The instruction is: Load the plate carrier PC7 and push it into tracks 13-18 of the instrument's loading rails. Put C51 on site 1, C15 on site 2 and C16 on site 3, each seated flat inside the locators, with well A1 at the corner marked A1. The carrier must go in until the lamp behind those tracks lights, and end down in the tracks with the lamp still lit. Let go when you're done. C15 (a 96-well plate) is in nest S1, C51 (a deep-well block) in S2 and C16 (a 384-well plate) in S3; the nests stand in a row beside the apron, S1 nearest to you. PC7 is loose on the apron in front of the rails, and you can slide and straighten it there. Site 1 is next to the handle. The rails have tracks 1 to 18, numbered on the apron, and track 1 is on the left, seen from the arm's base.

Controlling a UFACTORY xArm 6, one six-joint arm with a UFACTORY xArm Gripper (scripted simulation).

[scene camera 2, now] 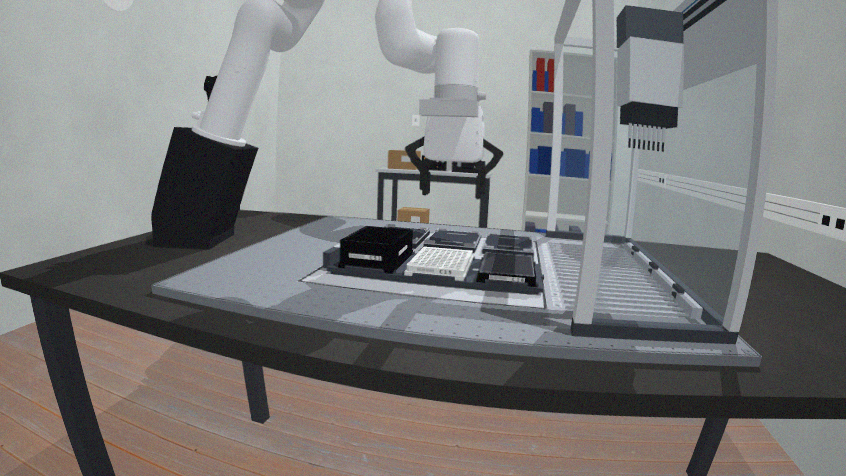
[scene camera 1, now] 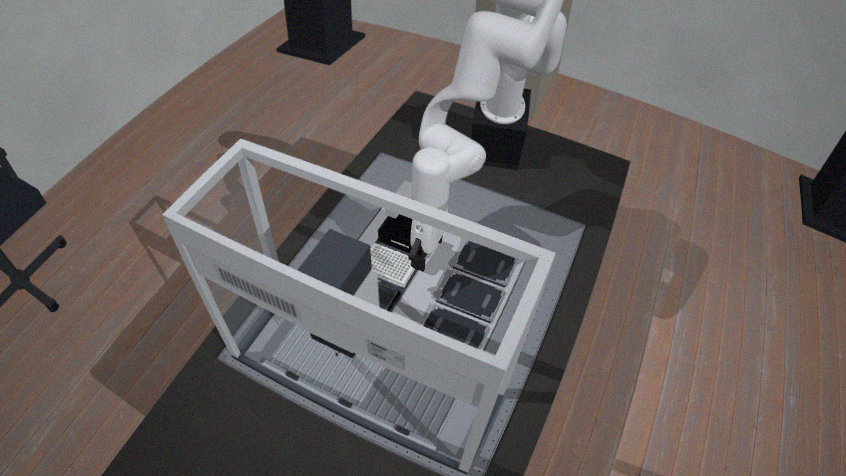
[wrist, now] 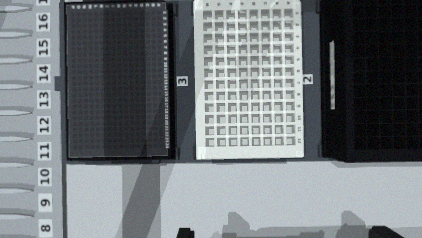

Note:
In view: a white 96-well plate C15 [scene camera 2: 429, 260], a dark carrier PC7 [scene camera 2: 331, 257], a frame post [scene camera 1: 248, 163], a nest S1 [scene camera 1: 485, 262] and an apron [scene camera 1: 415, 304].
The white 96-well plate C15 is seen too in scene camera 1 [scene camera 1: 396, 269] and in the wrist view [wrist: 229, 102]. The apron shows as well in scene camera 2 [scene camera 2: 322, 276] and in the wrist view [wrist: 294, 191].

